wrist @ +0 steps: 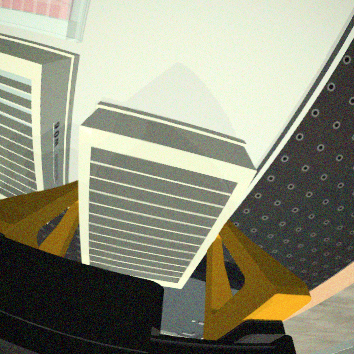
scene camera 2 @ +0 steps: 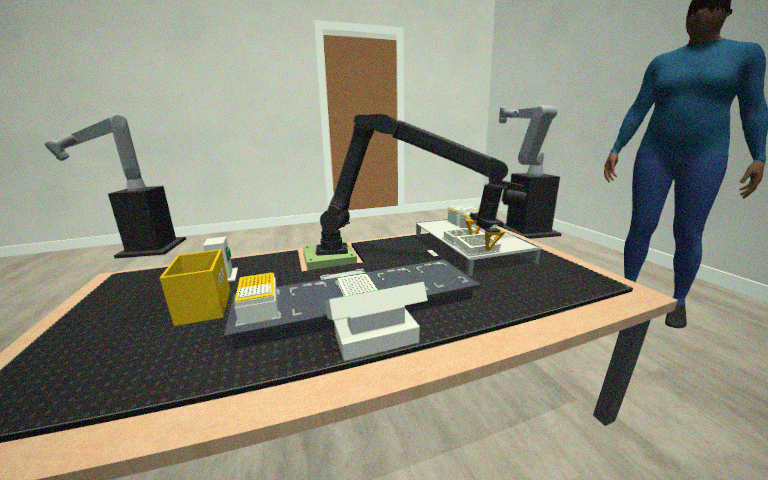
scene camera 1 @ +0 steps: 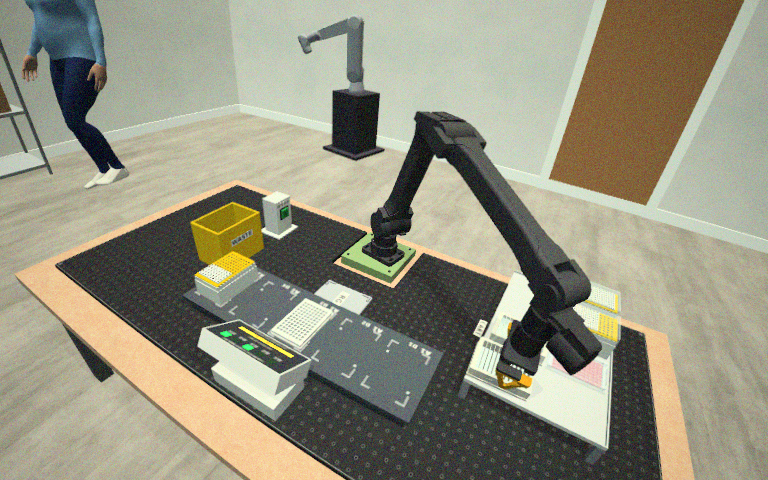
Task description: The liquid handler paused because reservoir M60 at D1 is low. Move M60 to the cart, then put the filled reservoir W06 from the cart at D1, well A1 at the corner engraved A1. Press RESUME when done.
Scene:
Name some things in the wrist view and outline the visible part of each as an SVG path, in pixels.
My gripper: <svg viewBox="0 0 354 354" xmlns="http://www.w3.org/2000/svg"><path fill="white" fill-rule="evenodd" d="M0 199L0 354L296 354L292 337L285 334L282 320L311 300L306 283L245 236L229 219L223 224L217 236L206 250L203 339L159 334L164 291L159 283L150 279L99 268L63 257L79 223L78 179L57 187ZM222 241L244 275L243 286L233 296L224 266ZM68 207L56 227L38 246L36 235L39 228Z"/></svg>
A pink plate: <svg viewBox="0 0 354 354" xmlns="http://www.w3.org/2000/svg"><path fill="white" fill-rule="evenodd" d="M0 0L0 24L39 32L72 42L82 42L90 0Z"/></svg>

